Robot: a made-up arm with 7 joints.
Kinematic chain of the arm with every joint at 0, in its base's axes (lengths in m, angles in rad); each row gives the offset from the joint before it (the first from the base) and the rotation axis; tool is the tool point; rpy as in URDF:
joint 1: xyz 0 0 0.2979 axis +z
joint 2: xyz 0 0 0 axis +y
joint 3: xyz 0 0 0.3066 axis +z
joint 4: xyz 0.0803 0 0 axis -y
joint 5: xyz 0.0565 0 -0.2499 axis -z
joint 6: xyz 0 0 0 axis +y
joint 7: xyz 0.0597 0 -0.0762 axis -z
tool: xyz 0 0 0 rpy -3.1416 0 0
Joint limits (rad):
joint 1: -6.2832..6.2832
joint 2: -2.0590..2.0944
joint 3: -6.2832..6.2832
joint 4: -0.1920..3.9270
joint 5: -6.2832..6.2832
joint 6: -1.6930..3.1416
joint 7: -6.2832..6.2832
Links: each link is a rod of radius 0.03 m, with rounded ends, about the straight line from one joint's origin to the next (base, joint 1, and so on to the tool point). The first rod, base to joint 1, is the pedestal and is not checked.
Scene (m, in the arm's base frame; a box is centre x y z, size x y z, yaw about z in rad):
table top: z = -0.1
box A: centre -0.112 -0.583 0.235 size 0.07 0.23 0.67 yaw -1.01
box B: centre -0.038 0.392 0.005 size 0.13 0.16 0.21 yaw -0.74
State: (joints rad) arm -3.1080 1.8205 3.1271 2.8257 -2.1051 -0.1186 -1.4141
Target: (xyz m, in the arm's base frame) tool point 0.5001 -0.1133 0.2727
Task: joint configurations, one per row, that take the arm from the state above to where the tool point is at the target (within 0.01 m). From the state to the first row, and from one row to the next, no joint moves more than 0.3 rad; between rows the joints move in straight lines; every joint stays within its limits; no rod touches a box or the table.
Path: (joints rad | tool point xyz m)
1: -3.0046 1.6761 3.1029 2.5862 -2.2537 -0.2764 -1.2895 | -0.5945 -0.0300 0.4748
2: -2.9012 1.5318 3.0787 2.3467 -2.4023 -0.4341 -1.1649 | -0.4904 -0.0796 0.6157
3: -2.7978 1.3874 3.0544 2.1072 -2.5509 -0.5919 -1.0403 | -0.3504 -0.1018 0.7054
4: -2.6944 1.2430 3.0302 1.8676 -2.6994 -0.7497 -0.9157 | -0.2045 -0.0952 0.7389
5: -2.5910 1.0987 3.0060 1.6281 -2.8480 -0.9075 -0.7911 | -0.0784 -0.0682 0.7235
6: -2.3732 1.1228 2.7544 1.7691 -2.9090 -0.7946 -0.8746 | -0.0310 -0.1817 0.7312
7: -2.1554 1.1468 2.5029 1.9101 -2.9699 -0.6818 -0.9581 | 0.0458 -0.2838 0.7108
8: -1.9376 1.1709 2.2514 2.0511 -3.0309 -0.5690 -1.0416 | 0.1425 -0.3617 0.6640
9: -1.7198 1.1950 1.9998 2.1920 -3.0918 -0.4561 -1.1252 | 0.2454 -0.4085 0.5972
10: -1.5414 1.4198 1.9674 2.0535 -2.9341 -0.3901 -1.1974 | 0.3331 -0.3843 0.5131
11: -1.3630 1.6447 1.9349 1.9149 -2.7765 -0.3241 -1.2696 | 0.4130 -0.3234 0.4281
12: -1.1847 1.8695 1.9025 1.7763 -2.6188 -0.2581 -1.3419 | 0.4722 -0.2301 0.3466
13: -1.0063 2.0944 1.8701 1.6378 -2.4611 -0.1921 -1.4141 | 0.5001 -0.1133 0.2727

